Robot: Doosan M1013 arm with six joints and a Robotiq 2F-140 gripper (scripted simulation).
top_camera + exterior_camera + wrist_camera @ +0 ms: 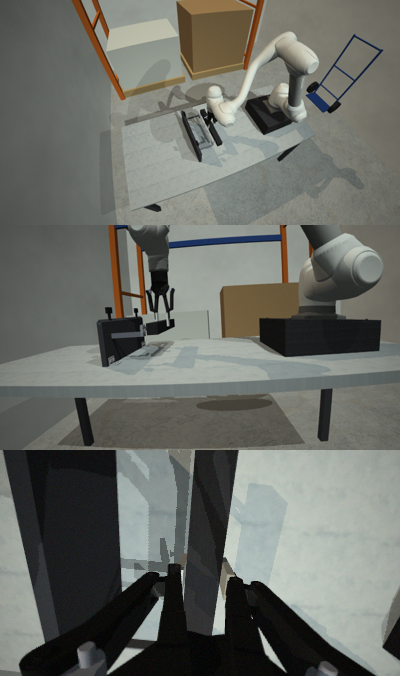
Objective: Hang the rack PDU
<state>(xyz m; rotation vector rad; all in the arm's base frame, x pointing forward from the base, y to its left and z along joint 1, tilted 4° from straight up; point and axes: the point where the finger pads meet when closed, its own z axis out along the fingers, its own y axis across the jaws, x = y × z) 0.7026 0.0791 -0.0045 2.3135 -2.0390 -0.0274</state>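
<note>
The rack PDU lies 30 mm below my hand and 20 mm ahead of it. Round my hand: mounting board: 180 mm ahead, 70 mm below, 20 mm to the left.
</note>
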